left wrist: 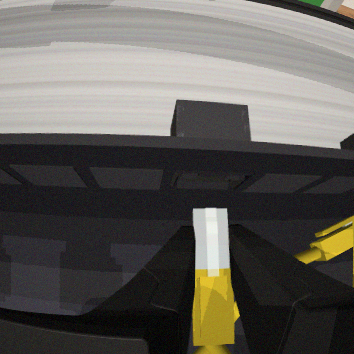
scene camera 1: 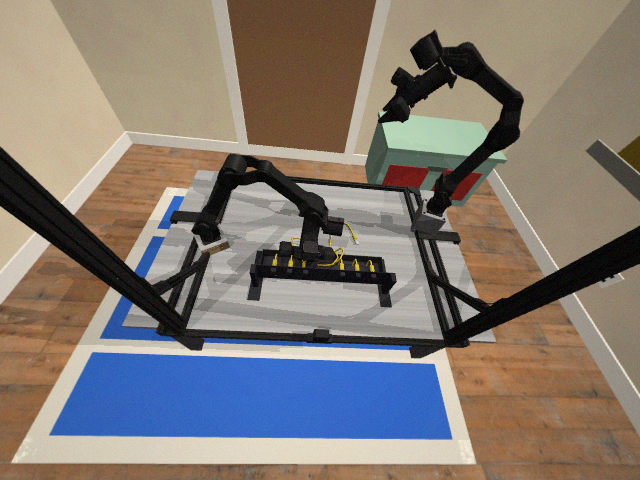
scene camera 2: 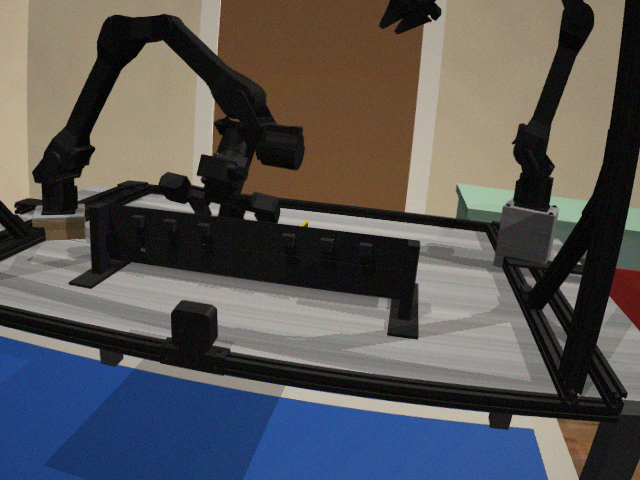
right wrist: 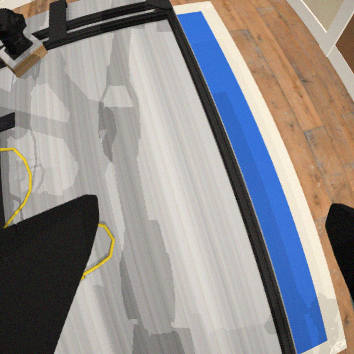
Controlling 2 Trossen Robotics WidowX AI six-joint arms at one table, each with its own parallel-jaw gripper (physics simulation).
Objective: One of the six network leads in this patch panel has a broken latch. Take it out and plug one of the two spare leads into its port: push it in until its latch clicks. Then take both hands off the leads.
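Frame: origin at the left arm's base, x ahead, y left, z up, level; metres.
Where they show: left gripper, fingertip midpoint: point(left wrist: 209, 236) point(scene camera 1: 302, 272) point(scene camera 2: 202, 250); right gripper, fingertip midpoint: point(scene camera 1: 380, 115) point(scene camera 2: 388, 30) point(right wrist: 219, 212); left arm's base, link origin: point(scene camera 1: 210, 236) point(scene camera 2: 59, 210) point(right wrist: 17, 47); right arm's base, link origin: point(scene camera 1: 434, 209) point(scene camera 2: 532, 206).
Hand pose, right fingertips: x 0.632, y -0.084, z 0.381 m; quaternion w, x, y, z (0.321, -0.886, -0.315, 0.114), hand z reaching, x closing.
Each offset is from my right fingertips to the top centre of the thing. "spot": to the spot under its first point.
My left gripper point(scene camera 1: 309, 259) point(left wrist: 209, 236) is shut on a yellow lead with a clear plug {0.396 m back, 0.211 m right, 0.362 m down} point(left wrist: 211, 250). The plug points at an opening {spot: 0.404 m back, 0.236 m right, 0.342 m down} point(left wrist: 207, 180) in the patch panel {0.339 m back, 0.251 m right, 0.316 m down} point(scene camera 1: 325, 274) point(scene camera 2: 248, 253) point(left wrist: 100, 200), a little short of it in the left wrist view. In scene camera 2 the panel hides the fingertips. Several yellow leads stand in the panel, among them one at the right end {spot: 0.195 m back, 0.334 m right, 0.330 m down} point(scene camera 1: 371, 266). Another yellow lead {0.118 m back, 0.171 m right, 0.412 m down} point(scene camera 1: 354, 236) lies on the table behind the panel. My right gripper point(scene camera 1: 393, 117) point(scene camera 2: 390, 25) point(right wrist: 219, 212) is open and empty, high at the back right. Latches are too small to judge.
A yellow lead {spot: 0.450 m back, 0.186 m right, 0.382 m down} point(left wrist: 332, 245) slants close to the right of the left fingers. Yellow cables {spot: 0.108 m back, 0.071 m right, 0.420 m down} point(right wrist: 111, 245) loop behind the panel. A black frame {spot: 0.280 m back, 0.541 m right, 0.430 m down} point(scene camera 1: 382, 341) point(scene camera 2: 310, 382) edges the table, with a small black box point(scene camera 2: 193, 325) on its front rail.
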